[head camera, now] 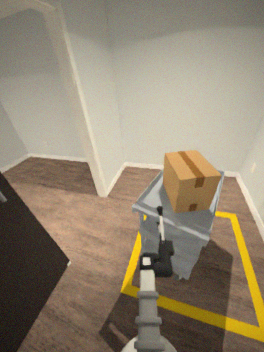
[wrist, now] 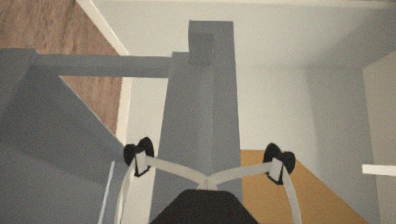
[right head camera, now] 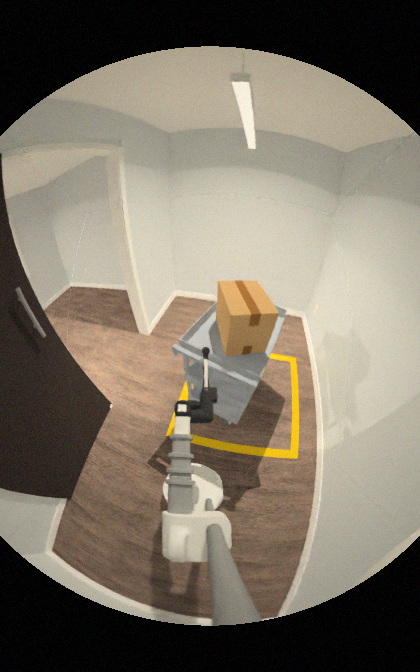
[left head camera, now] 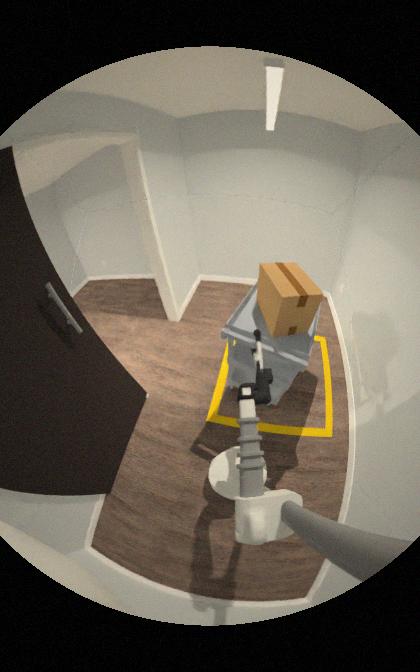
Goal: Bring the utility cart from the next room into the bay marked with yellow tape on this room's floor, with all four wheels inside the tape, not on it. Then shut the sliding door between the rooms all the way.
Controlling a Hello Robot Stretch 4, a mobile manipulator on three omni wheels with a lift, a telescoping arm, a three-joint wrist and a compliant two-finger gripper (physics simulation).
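Frame: origin at the robot's base, x up, y ahead, z left, level; metres.
Where they show: gripper, between the fingertips: [head camera: 158,214] [wrist: 208,152].
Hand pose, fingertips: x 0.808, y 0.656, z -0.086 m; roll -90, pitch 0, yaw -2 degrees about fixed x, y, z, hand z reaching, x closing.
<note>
After its pixels a point has its place.
The grey utility cart [head camera: 187,245] {z -0.313, x 0.444, y 0.642 m} [left head camera: 285,375] [right head camera: 232,392] [wrist: 185,115] {z -0.045, x 0.776, y 0.692 m} stands upright at the yellow tape bay [head camera: 200,315] {z -0.407, x -0.027, y 0.317 m} [left head camera: 328,390] [right head camera: 295,405], turned askew to it and nearer its left line. Its wheels are hidden, so I cannot tell whether all are inside the tape. My gripper [head camera: 160,210] {z -0.086, x 0.808, y 0.656 m} [left head camera: 257,335] [right head camera: 205,353] [wrist: 208,152] {z -0.086, x 0.808, y 0.656 m} is open at the cart's near side; the top tray's edge shows between its fingertips in the wrist view. Contact is unclear. The dark sliding door [head camera: 25,270] {z 0.874, x 0.456, y 0.440 m} [left head camera: 50,400] [right head camera: 30,400] stands at the left, with the doorway open beyond it.
A taped cardboard box [head camera: 175,182] {z -0.187, x 0.984, y 0.746 m} [left head camera: 270,300] [right head camera: 223,320] [wrist: 257,200] {z -0.186, x 0.895, y 0.751 m} sits on the cart's top tray. A bar handle [left head camera: 64,307] [right head camera: 31,312] is on the door. The white door frame post [head camera: 82,115] {z 0.629, x 1.207, y 1.650 m} [left head camera: 150,235] [right head camera: 125,235] stands left of the cart. Walls close in behind and right.
</note>
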